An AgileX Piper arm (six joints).
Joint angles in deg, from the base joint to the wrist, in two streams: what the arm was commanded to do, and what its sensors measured. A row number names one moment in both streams.
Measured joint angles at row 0:
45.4, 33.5, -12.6, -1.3, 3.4, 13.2
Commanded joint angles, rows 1 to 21:
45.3, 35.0, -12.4, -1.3, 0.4, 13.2
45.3, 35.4, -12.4, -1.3, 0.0, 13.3
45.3, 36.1, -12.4, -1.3, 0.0, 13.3
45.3, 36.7, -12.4, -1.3, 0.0, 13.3
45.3, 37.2, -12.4, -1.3, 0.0, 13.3
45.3, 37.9, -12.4, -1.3, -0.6, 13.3
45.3, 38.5, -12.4, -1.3, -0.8, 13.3
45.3, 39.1, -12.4, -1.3, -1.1, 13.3
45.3, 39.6, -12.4, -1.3, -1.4, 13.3
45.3, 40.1, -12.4, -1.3, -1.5, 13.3
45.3, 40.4, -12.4, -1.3, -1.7, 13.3
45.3, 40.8, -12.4, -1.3, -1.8, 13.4
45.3, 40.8, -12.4, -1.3, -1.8, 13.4
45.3, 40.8, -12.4, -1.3, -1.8, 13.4
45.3, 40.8, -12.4, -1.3, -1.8, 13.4
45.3, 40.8, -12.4, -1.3, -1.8, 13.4
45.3, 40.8, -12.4, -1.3, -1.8, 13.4
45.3, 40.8, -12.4, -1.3, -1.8, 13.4
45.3, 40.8, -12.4, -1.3, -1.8, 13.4
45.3, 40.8, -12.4, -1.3, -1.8, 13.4
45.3, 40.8, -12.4, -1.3, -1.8, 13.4
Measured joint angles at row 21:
45.4, 40.6, -12.6, -1.3, -0.9, 13.2
